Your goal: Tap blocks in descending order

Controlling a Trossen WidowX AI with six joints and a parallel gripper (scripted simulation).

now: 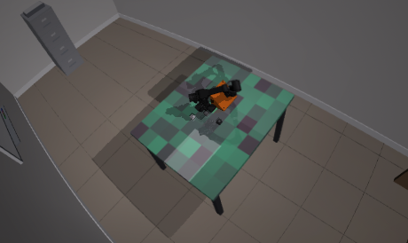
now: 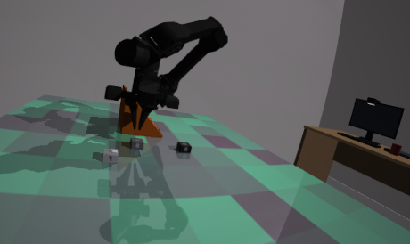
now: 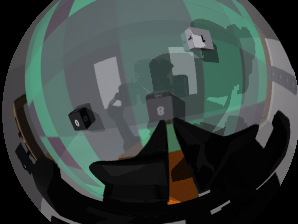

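Now: the grey block 4 cm below my gripper tip. From my gripper tip the other things lie so: black block (1 cm behind, 14 cm to the left, 4 cm below); white block (10 cm ahead, 6 cm to the right, 4 cm below).
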